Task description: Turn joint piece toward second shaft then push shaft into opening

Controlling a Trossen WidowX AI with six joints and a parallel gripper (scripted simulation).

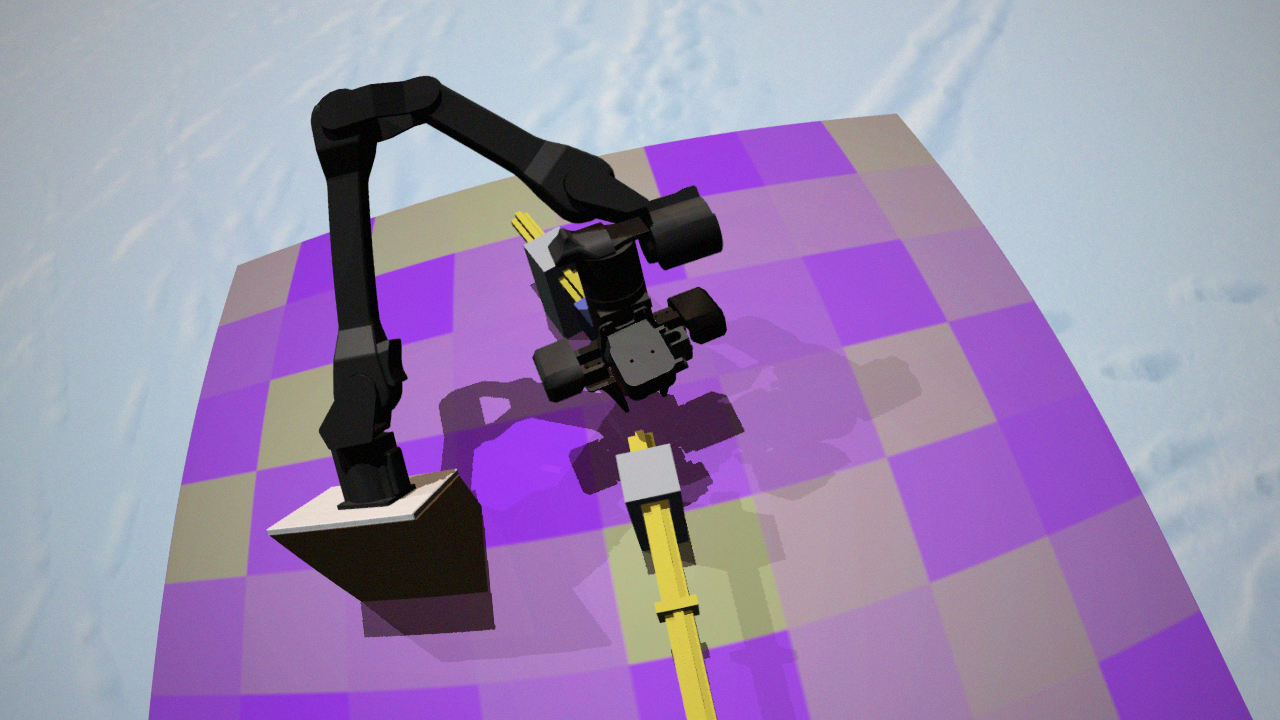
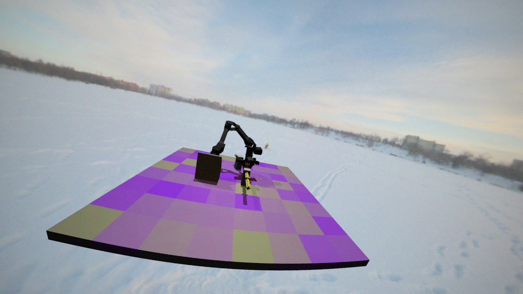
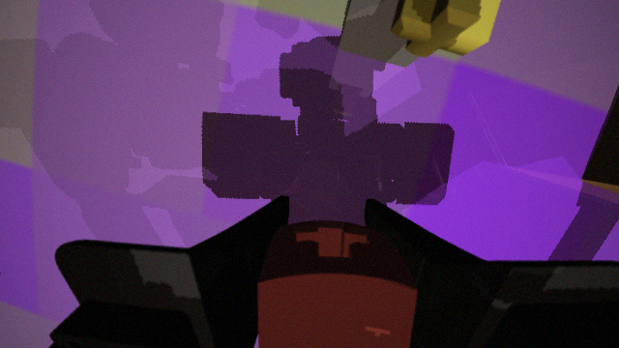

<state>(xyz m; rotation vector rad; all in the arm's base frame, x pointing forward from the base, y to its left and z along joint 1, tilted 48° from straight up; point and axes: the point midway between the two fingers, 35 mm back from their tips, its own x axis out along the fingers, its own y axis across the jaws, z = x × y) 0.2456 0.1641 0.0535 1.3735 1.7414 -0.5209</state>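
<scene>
Right now my gripper tip is 40 mm below the red square joint piece, 20 mm to the right of it and 10 mm past it.
</scene>
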